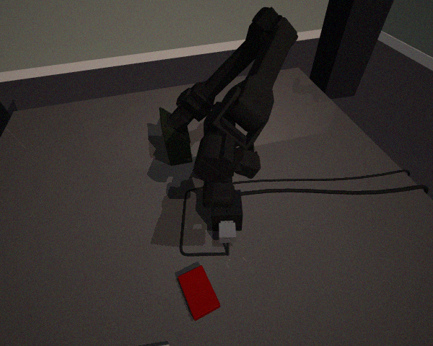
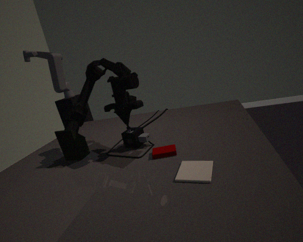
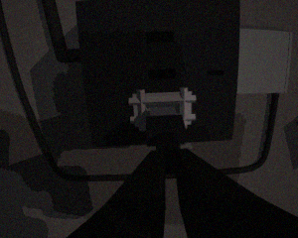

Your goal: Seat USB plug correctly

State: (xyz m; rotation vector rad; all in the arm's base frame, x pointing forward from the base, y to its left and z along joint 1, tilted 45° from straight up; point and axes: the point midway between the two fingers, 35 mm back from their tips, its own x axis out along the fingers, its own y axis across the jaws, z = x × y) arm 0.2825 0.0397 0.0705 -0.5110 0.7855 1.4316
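Now: the USB plug 20 mm below my gripper tip. From my gripper tip the other things lie so: white flat pad (310 mm ahead, 200 mm to the right, 110 mm below); then red block (180 mm ahead, 80 mm to the right, 110 mm below).
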